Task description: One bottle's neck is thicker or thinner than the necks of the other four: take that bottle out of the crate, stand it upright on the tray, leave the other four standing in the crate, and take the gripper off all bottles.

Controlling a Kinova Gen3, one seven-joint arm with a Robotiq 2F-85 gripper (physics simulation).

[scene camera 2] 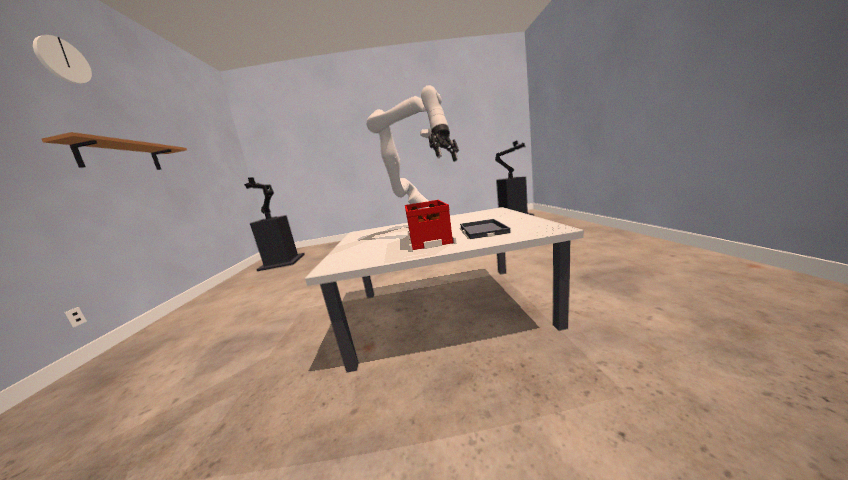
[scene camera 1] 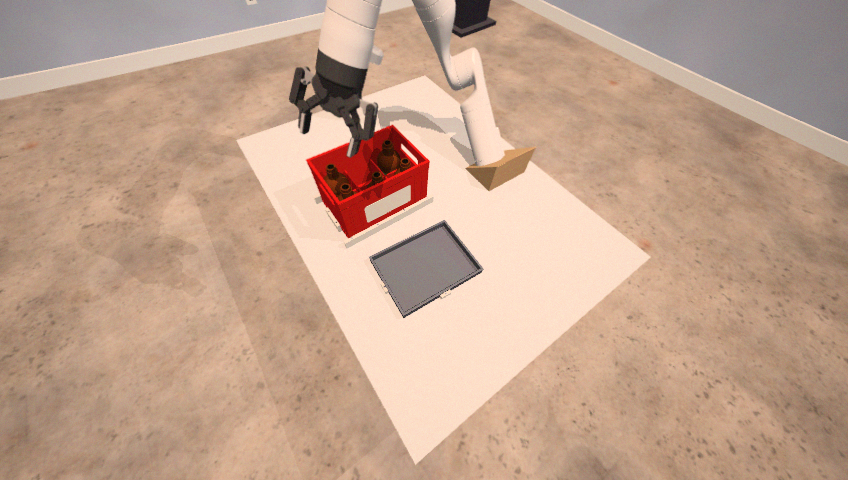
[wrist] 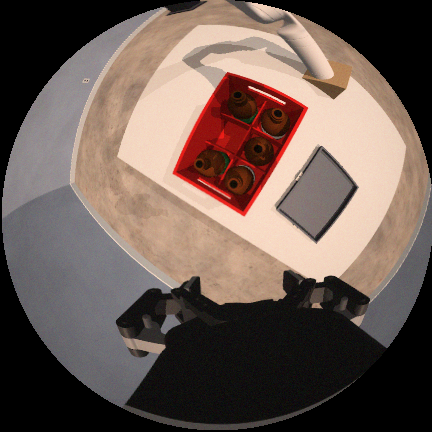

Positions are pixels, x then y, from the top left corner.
Labels:
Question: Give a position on a red plastic crate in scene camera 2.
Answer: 421,232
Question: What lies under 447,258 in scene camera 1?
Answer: A dark grey tray.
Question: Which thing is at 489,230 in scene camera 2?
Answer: A dark grey tray.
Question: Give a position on a red plastic crate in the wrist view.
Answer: At 209,124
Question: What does my gripper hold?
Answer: Nothing.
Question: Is my gripper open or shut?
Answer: Open.

